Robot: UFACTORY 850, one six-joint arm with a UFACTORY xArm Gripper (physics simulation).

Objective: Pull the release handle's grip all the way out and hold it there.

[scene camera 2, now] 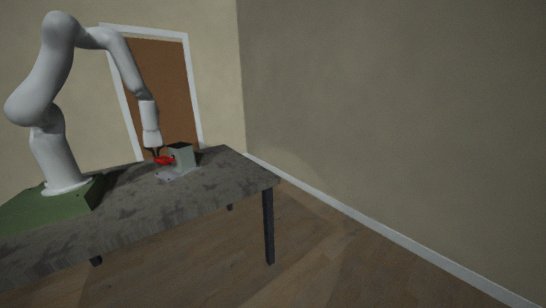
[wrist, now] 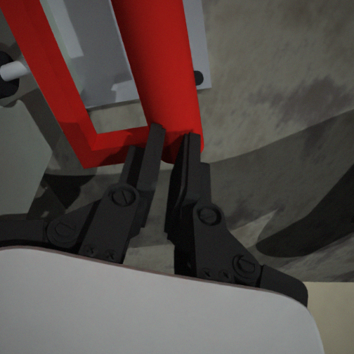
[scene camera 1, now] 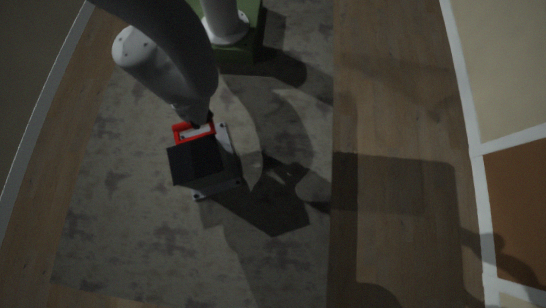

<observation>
I see my gripper [scene camera 1: 208, 118], a light grey base plate [scene camera 1: 222, 136] and a grey housing [scene camera 2: 182, 152].
My gripper also shows in the wrist view [wrist: 168, 150].
</observation>
